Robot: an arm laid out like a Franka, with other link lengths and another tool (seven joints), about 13 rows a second.
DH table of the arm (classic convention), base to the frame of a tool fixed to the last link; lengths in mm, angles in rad. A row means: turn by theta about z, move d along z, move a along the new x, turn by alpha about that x. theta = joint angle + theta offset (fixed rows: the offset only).
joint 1: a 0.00, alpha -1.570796, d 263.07, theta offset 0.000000
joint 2: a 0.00, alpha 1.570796, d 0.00, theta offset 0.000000
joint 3: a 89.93, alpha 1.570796, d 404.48, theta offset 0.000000
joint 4: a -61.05, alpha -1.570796, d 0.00, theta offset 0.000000
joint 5: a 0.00, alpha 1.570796, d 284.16, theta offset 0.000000
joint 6: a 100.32, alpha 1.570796, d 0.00, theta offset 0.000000
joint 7: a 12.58, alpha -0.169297, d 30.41, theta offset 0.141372
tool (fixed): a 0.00, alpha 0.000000, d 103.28, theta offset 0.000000
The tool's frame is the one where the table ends.
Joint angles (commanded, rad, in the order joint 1, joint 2, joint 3, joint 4, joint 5, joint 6, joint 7), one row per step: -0.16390 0.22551 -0.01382 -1.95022 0.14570 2.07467 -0.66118; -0.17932 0.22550 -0.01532 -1.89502 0.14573 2.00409 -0.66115; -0.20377 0.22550 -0.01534 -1.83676 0.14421 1.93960 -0.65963; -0.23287 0.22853 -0.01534 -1.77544 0.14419 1.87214 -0.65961; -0.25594 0.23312 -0.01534 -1.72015 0.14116 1.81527 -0.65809; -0.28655 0.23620 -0.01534 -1.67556 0.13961 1.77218 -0.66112; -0.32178 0.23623 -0.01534 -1.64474 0.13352 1.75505 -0.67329; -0.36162 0.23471 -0.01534 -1.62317 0.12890 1.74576 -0.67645; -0.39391 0.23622 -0.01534 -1.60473 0.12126 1.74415 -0.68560; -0.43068 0.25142 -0.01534 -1.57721 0.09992 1.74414 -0.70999; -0.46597 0.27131 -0.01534 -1.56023 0.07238 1.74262 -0.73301; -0.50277 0.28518 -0.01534 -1.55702 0.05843 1.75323 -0.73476
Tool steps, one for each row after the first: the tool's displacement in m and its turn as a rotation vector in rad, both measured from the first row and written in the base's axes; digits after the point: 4 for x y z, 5 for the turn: 0.0022 -0.0081 0.0135 0.00789 0.01342 -0.00839; 0.0039 -0.0210 0.0290 0.01224 0.01839 -0.02553; 0.0046 -0.0363 0.0440 0.01845 0.02563 -0.04597; 0.0052 -0.0490 0.0571 0.02017 0.03111 -0.06195; 0.0033 -0.0657 0.0683 0.02171 0.03138 -0.08337; 0.0002 -0.0860 0.0786 0.01448 0.01732 -0.10240; -0.0057 -0.1084 0.0870 0.00698 0.00456 -0.13654; -0.0100 -0.1275 0.0932 -0.00426 -0.00905 -0.15741; -0.0123 -0.1519 0.0953 -0.02692 -0.01663 -0.16426; -0.0166 -0.1758 0.0901 -0.04915 -0.00489 -0.16907; -0.0235 -0.1988 0.0843 -0.06180 0.00140 -0.20089
